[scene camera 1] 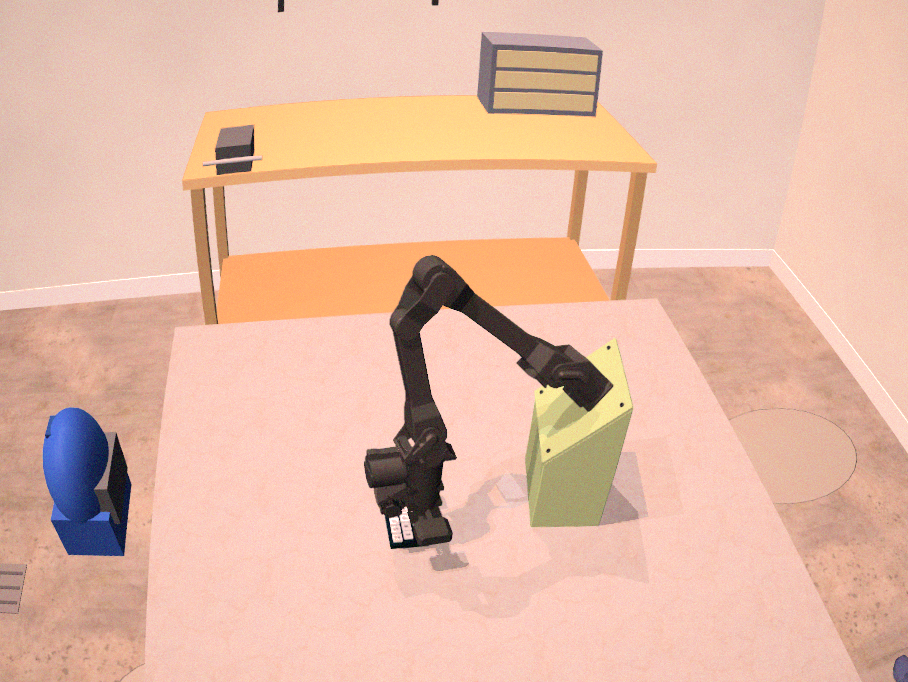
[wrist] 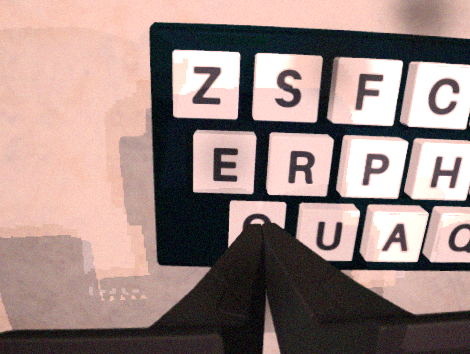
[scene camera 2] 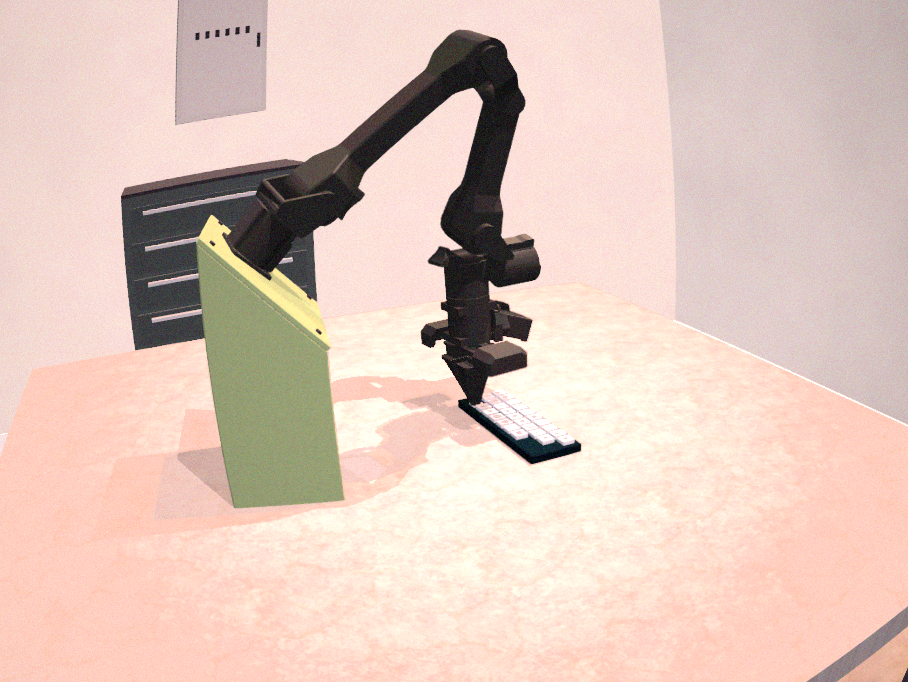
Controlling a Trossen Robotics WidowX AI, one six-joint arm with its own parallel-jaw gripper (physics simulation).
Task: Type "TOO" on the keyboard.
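The dark keyboard with white letter keys lies flat on the table. My gripper is shut and empty, pointing down at the keyboard's far end in the second scene view. In the wrist view its tips overlap the first key of the bottom row, left of the U key. Only the round top of that key's letter shows, like an O; the tips hide the rest. Whether they touch the key is hard to tell. The T key does not show in the wrist view. In the first scene view the arm hides the fingertips and part of the keyboard.
The arm is mounted on a green slanted pedestal that stands on the table. A wooden workbench with a drawer box stands behind. A blue object is on the floor at the left.
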